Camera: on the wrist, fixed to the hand. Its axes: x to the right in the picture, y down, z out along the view.
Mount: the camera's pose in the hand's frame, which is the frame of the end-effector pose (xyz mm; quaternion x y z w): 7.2 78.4 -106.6 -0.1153 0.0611 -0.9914 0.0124
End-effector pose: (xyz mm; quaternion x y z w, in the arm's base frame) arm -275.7 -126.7 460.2 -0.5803 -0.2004 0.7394 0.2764
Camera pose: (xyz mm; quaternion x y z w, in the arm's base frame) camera -187.5 -184.8 380.2 0.1144 -0.6461 -0.3234 0.6818
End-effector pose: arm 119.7 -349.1 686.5 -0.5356 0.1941 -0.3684 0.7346
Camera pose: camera 78.1 -411.0 577.0 0.2613 0.4412 0.7432 0.4297
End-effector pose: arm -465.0 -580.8 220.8 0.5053 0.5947 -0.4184 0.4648
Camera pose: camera -401.7 -465.2 234.8 0.6113 -0.5849 0.3665 0.3871
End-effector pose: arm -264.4 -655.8 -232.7 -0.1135 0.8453 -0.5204 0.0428
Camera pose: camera -303.2 -530.8 -253.6 0.8125 0.0394 -0.0416 0.5801
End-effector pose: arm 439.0 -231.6 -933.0 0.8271 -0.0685 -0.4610 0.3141
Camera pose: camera 542.8 -248.0 -852.2 -0.0701 -0.8915 0.2745 0.3536
